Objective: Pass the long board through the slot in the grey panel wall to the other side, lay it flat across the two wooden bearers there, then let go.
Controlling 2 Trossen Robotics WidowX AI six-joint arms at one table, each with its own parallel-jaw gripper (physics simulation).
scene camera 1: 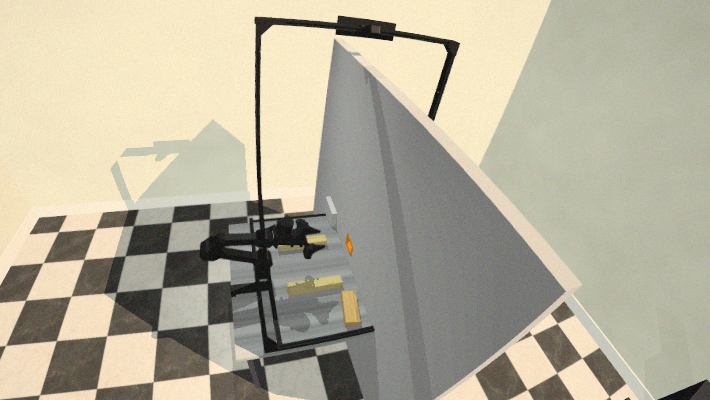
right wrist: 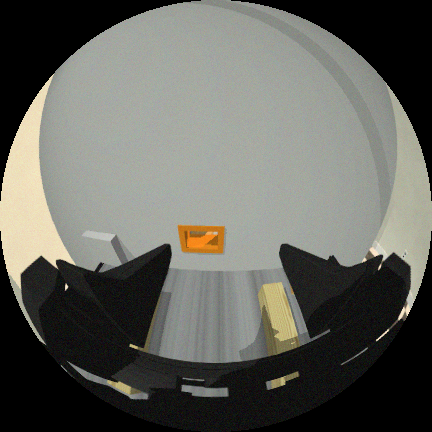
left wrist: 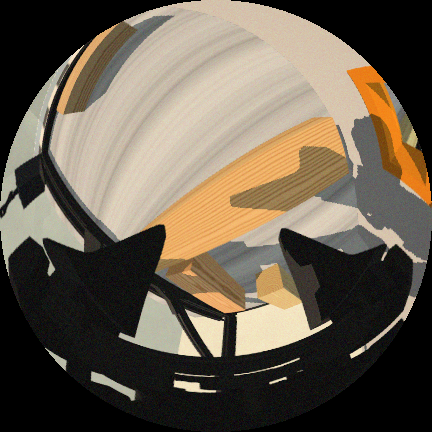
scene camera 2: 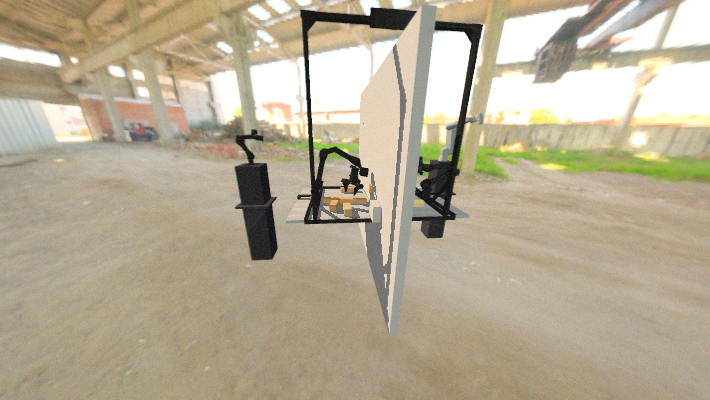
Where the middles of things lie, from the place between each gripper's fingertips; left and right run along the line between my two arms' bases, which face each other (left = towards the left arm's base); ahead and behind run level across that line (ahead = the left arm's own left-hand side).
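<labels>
My left hand is 3 cm below the orange-framed slot [left wrist: 393, 156], and it is 19 cm to the left of the slot.
The orange-framed slot, for its part, is 11 cm below my right hand. It also lies 4 cm behind that hand and 18 cm to the left of it.
</labels>
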